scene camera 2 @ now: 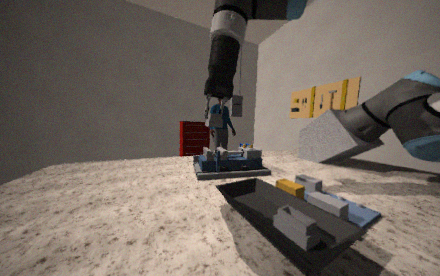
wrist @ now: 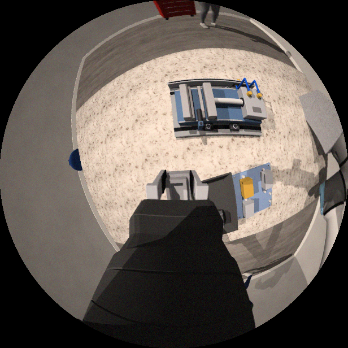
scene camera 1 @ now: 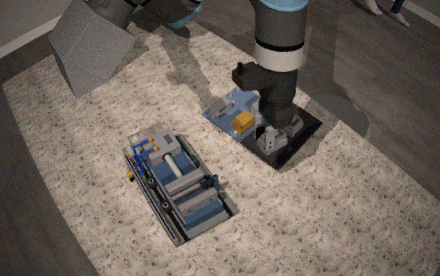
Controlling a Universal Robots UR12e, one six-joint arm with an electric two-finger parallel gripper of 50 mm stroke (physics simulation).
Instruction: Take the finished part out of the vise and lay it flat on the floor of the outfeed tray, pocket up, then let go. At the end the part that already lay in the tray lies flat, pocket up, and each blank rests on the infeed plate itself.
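Places are measured from the arm's base along level axes (x ahead, y left, z up), in metres.
Pixels of known places: gripper, fingertip midpoint: [scene camera 2: 212,120] [scene camera 1: 263,143]; arm's base, origin of the base link: [scene camera 2: 356,125] [scene camera 1: 106,15].
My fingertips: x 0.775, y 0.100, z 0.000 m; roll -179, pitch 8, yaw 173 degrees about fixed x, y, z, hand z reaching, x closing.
For each thing: its middle in the pictures, then the offset to it from my fingertips.
- finished part, body centre: [scene camera 1: 273,139] [scene camera 2: 213,120] dx +0.002, dy +0.025, dz -0.002 m
- grey part, body centre: [scene camera 2: 295,224] [scene camera 1: 293,125] dx -0.101, dy +0.223, dz -0.183 m
- vise, body centre: [scene camera 1: 176,179] [scene camera 2: 229,158] dx -0.120, dy -0.169, dz -0.163 m
- blue infeed plate, body centre: [scene camera 1: 241,112] [scene camera 2: 314,201] dx -0.249, dy +0.137, dz -0.208 m
- grey blank, body centre: [scene camera 1: 220,107] [scene camera 2: 307,183] dx -0.286, dy +0.081, dz -0.186 m
- lighter blank, body centre: [scene camera 2: 326,206] [scene camera 1: 261,107] dx -0.217, dy +0.189, dz -0.186 m
- orange block, body centre: [scene camera 1: 243,122] [scene camera 2: 289,189] dx -0.198, dy +0.103, dz -0.186 m
My gripper [scene camera 1: 274,141] [scene camera 2: 215,116] [wrist: 177,176] is shut on the finished part [scene camera 2: 215,121] [wrist: 178,182], a grey block with its pocket facing up. It holds it well above table height near the black outfeed tray [scene camera 1: 286,159] [scene camera 2: 260,195] [wrist: 222,190]; whether it is over the tray is hard to tell. Another grey part [scene camera 1: 296,123] [scene camera 2: 295,227] lies in the tray, pocket up. The vise [scene camera 1: 202,216] [scene camera 2: 240,162] [wrist: 227,111] shows no part between its jaws. On the blue infeed plate [scene camera 2: 368,216] [wrist: 262,200] are a grey blank [scene camera 1: 220,107] [scene camera 2: 308,183] [wrist: 267,180] and a lighter blank [scene camera 2: 327,205] [wrist: 248,207].
An orange block [scene camera 1: 243,122] [scene camera 2: 290,188] [wrist: 247,187] lies by the plate's edge next to the tray. Blue hoses stand on the vise's end. A large grey angled block [scene camera 1: 90,55] [scene camera 2: 325,137] [wrist: 322,117] and another arm part stand at the table's far side.
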